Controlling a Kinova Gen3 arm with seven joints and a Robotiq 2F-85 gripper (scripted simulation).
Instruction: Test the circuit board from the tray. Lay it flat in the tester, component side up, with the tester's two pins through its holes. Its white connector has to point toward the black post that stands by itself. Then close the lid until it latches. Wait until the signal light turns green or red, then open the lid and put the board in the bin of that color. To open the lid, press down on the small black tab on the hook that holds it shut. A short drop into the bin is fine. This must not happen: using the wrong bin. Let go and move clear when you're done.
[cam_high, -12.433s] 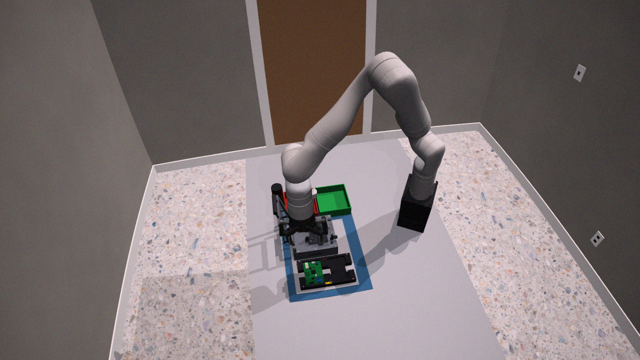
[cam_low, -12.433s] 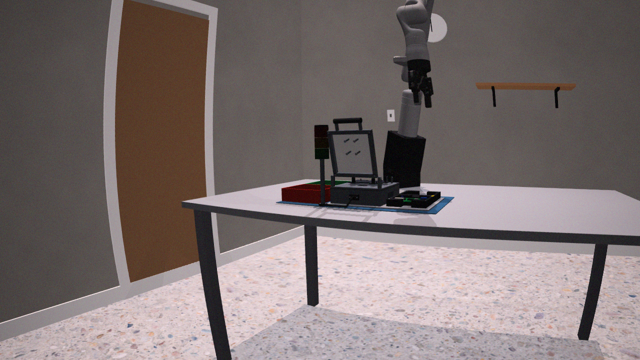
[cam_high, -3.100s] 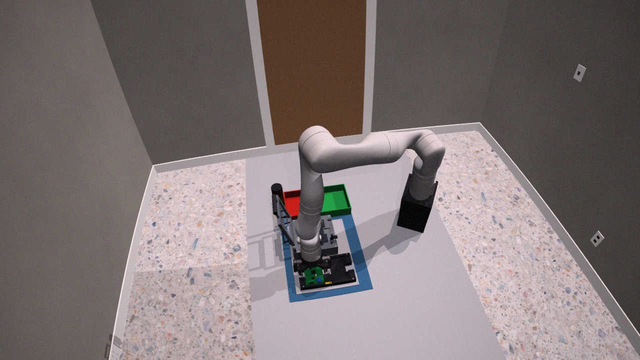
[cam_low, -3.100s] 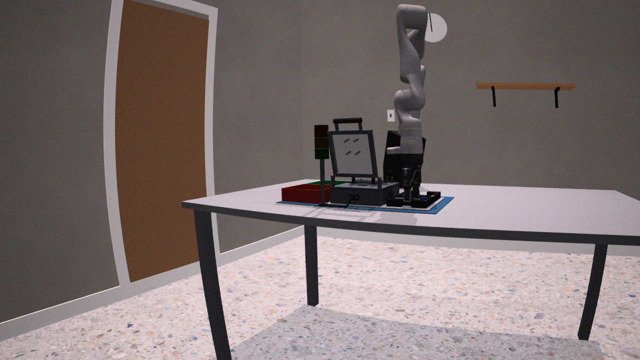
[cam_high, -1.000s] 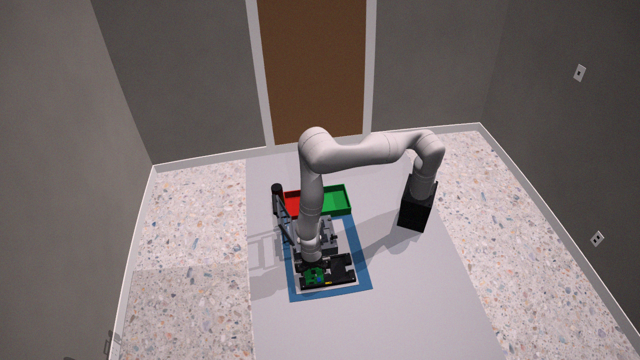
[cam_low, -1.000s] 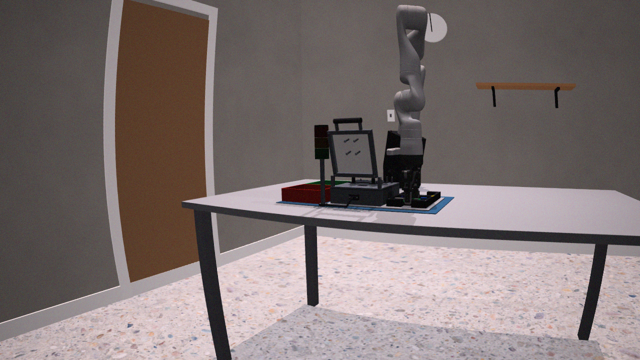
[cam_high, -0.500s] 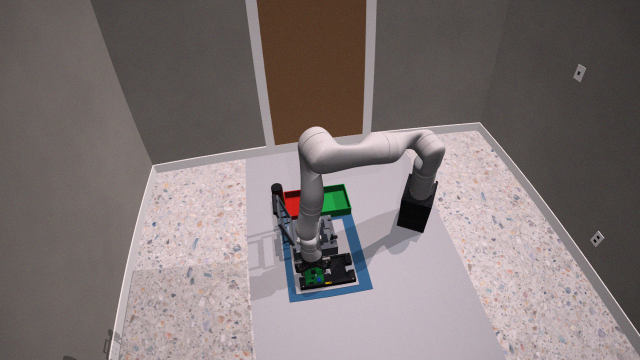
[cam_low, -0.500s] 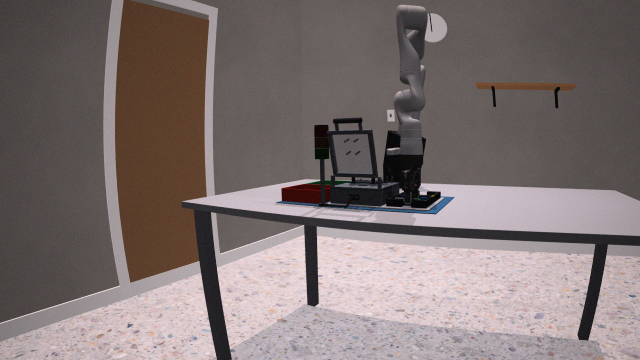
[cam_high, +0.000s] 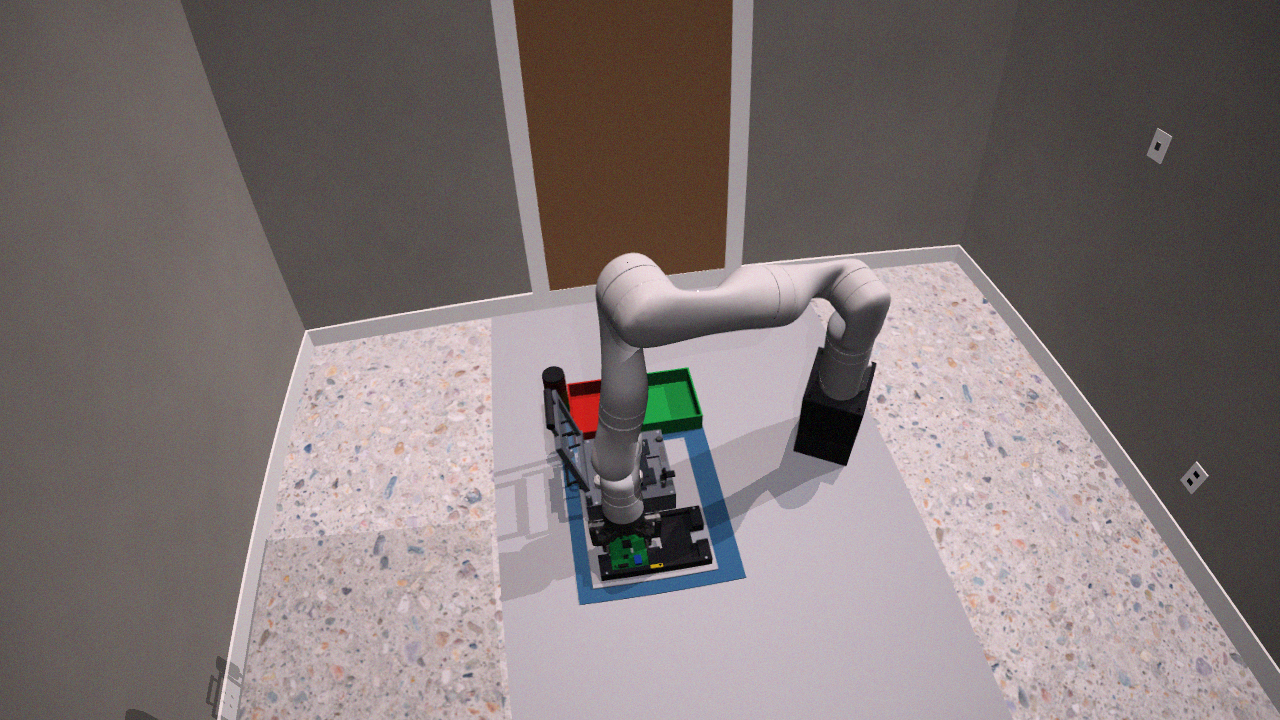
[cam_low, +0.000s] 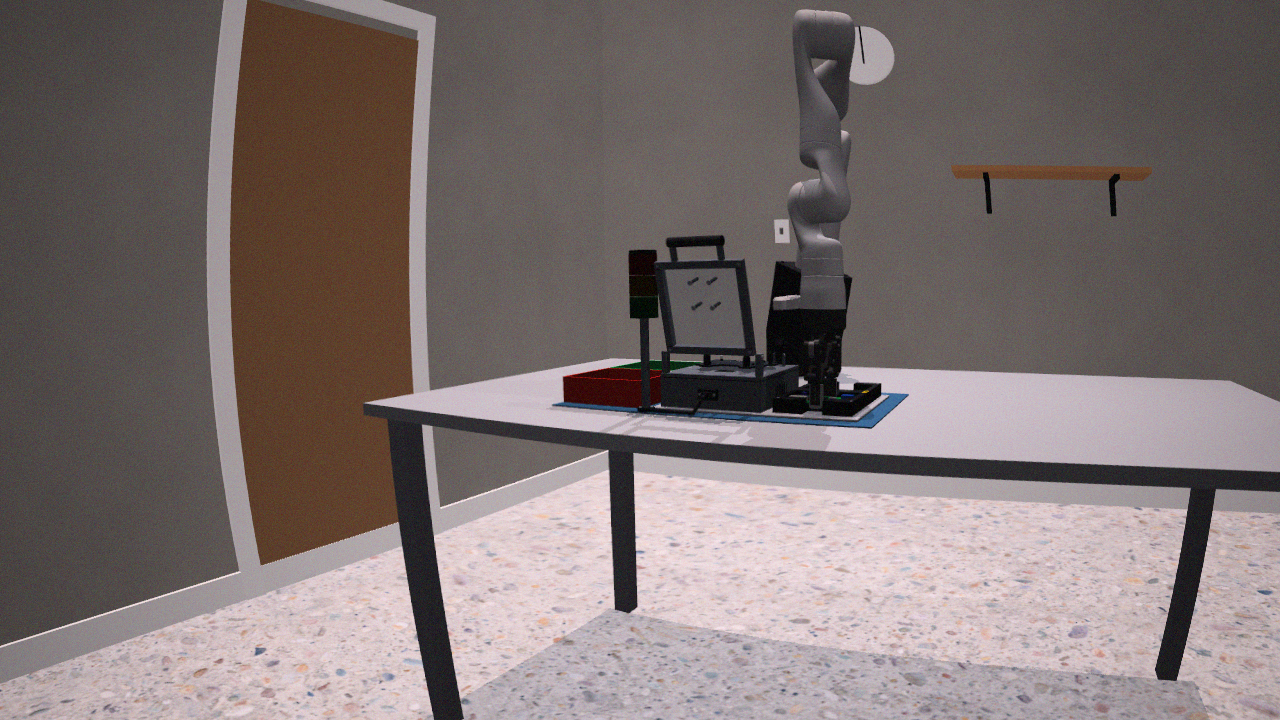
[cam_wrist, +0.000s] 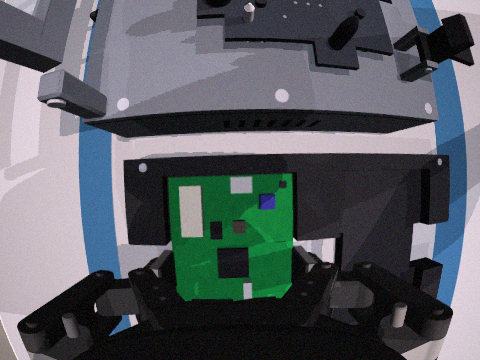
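Right now the latch hook is 120 mm to the right of my hand, 90 mm behind it and 70 mm above it. Also, from my hand: red bin (370 mm to the right, 40 mm ahead, 10 mm below); green circuit board (right at my hand); lid (160 mm to the right, 160 mm above, 100 mm ahead).
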